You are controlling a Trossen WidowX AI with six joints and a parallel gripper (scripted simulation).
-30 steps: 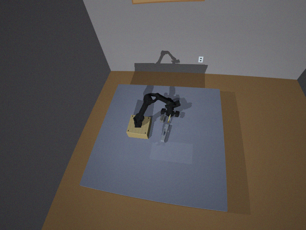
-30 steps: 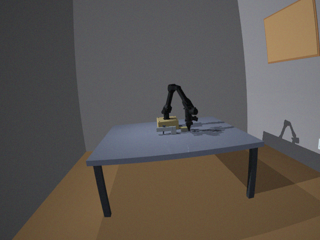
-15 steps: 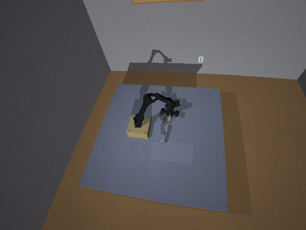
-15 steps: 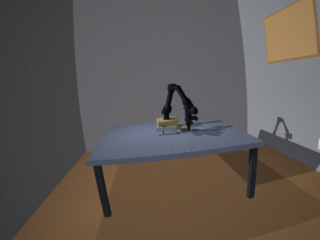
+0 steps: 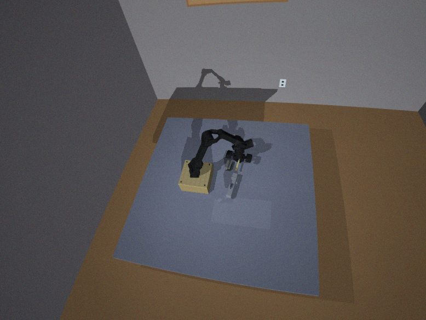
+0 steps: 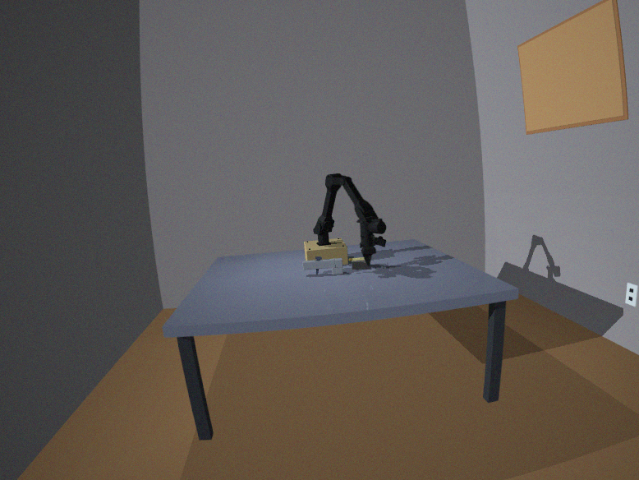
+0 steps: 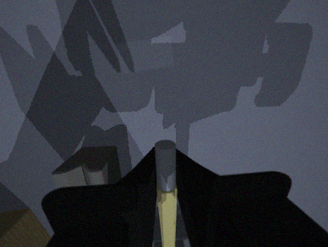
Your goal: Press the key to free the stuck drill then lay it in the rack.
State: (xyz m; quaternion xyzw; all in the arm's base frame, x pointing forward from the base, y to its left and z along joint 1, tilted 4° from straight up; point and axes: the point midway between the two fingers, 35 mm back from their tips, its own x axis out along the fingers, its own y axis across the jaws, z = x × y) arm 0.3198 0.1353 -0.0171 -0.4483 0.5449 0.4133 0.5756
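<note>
The drill is 4 cm to the right of my gripper tip, 3 cm above it and 1 cm behind it. The rest, counted from my gripper tip: grey block (8 cm behind, 2 cm to the right, 1 cm below).
</note>
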